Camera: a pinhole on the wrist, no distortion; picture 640 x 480 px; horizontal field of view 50.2 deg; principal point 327.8 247.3 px. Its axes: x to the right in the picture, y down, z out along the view. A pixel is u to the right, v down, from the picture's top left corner.
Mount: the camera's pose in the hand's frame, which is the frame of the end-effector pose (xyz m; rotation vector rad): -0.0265 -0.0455 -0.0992 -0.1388 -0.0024 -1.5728
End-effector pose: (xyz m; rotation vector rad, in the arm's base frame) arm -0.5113 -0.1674 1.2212 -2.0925 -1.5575 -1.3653
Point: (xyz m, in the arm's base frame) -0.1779 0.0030 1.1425
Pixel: 51.8 315.4
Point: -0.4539 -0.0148 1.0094
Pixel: 482.5 120.5
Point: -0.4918 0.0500 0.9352
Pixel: 621.5 103.7
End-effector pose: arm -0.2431 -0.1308 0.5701 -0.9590 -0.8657 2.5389
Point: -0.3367 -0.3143 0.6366
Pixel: 32.7 136.3
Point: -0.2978 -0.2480 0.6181
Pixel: 52.6 154.3
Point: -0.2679 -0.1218 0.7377
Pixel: 612.4 69.4
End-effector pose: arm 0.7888 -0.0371 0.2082 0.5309 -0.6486 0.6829
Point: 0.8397 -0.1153 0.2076
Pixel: 618.6 323.5
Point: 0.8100 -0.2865 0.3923
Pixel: 558.6 311.7
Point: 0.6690 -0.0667 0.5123
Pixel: 71.8 454.4
